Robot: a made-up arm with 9 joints. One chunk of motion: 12 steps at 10 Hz.
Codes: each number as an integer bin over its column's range. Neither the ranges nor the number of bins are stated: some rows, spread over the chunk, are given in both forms.
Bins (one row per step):
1: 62 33 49 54 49 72 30 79 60
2: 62 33 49 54 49 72 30 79 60
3: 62 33 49 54 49 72 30 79 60
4: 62 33 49 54 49 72 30 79 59
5: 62 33 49 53 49 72 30 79 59
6: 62 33 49 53 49 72 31 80 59
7: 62 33 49 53 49 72 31 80 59
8: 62 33 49 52 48 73 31 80 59
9: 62 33 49 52 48 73 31 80 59
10: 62 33 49 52 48 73 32 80 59
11: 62 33 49 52 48 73 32 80 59
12: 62 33 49 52 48 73 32 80 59
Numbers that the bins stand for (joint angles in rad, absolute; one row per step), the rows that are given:
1: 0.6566 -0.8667 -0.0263 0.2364 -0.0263 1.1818 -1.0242 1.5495 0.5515
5: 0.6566 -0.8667 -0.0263 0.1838 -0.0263 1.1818 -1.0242 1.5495 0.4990
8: 0.6566 -0.8667 -0.0263 0.1313 -0.0788 1.2343 -0.9717 1.6020 0.4990
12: 0.6566 -0.8667 -0.0263 0.1313 -0.0788 1.2343 -0.9192 1.6020 0.4990
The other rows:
2: 0.6566 -0.8667 -0.0263 0.2364 -0.0263 1.1818 -1.0242 1.5495 0.5515
3: 0.6566 -0.8667 -0.0263 0.2364 -0.0263 1.1818 -1.0242 1.5495 0.5515
4: 0.6566 -0.8667 -0.0263 0.2364 -0.0263 1.1818 -1.0242 1.5495 0.4990
6: 0.6566 -0.8667 -0.0263 0.1838 -0.0263 1.1818 -0.9717 1.6020 0.4990
7: 0.6566 -0.8667 -0.0263 0.1838 -0.0263 1.1818 -0.9717 1.6020 0.4990
9: 0.6566 -0.8667 -0.0263 0.1313 -0.0788 1.2343 -0.9717 1.6020 0.4990
10: 0.6566 -0.8667 -0.0263 0.1313 -0.0788 1.2343 -0.9192 1.6020 0.4990
11: 0.6566 -0.8667 -0.0263 0.1313 -0.0788 1.2343 -0.9192 1.6020 0.4990

